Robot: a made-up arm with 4 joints.
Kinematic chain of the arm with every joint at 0, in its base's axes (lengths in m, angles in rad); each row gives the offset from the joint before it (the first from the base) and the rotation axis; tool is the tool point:
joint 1: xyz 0 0 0.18 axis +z
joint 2: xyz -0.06 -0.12 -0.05 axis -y
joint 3: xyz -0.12 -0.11 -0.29 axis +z
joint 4: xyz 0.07 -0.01 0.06 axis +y
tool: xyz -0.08 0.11 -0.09
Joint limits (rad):
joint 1: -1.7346..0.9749
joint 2: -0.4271..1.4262
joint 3: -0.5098..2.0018
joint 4: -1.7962..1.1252
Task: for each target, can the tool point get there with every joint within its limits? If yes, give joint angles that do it. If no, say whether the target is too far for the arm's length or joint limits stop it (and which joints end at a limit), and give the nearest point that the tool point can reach.
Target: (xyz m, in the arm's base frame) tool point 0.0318 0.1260 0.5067
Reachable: no: joint limits stop it (at a limit: joint 1, joint 2, joint 4) | nearest point 0.2431 0.1170 0.1466 | short by 0.418 m
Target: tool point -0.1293 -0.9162 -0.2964
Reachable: no: too far | nearest point -0.0662 -0.4688 -0.0912 | short by 0.496 m
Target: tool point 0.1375 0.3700 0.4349
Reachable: no: joint limits stop it (at a limit: joint 1, joint 2, joint 4) | nearest point 0.2277 0.1257 0.1361 | short by 0.396 m
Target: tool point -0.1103 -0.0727 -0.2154
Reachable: yes | joints -1.4034 0.6092 0.2955 -0.5294
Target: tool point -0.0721 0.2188 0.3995
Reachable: no: joint limits stop it (at a limit: joint 2, joint 4) | nearest point -0.1107 0.3360 0.0323 | short by 0.387 m
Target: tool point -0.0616 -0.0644 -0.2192
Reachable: yes | joints -0.4016 0.3056 0.5763 -1.1115
